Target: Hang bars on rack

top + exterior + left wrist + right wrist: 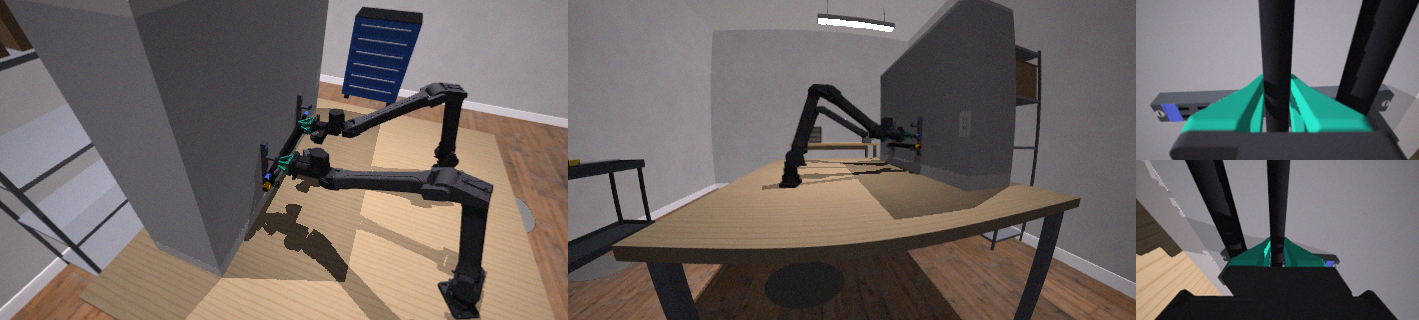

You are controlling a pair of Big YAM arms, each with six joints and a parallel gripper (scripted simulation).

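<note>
My left gripper is now 1 cm past the blue-ended bar and 15 cm to the left of it. The rest, counted from my left hand: orange-ended bar (15 cm to the right, 7 cm below); grey wall block (18 cm ahead, 19 cm to the right, 20 cm above).
</note>
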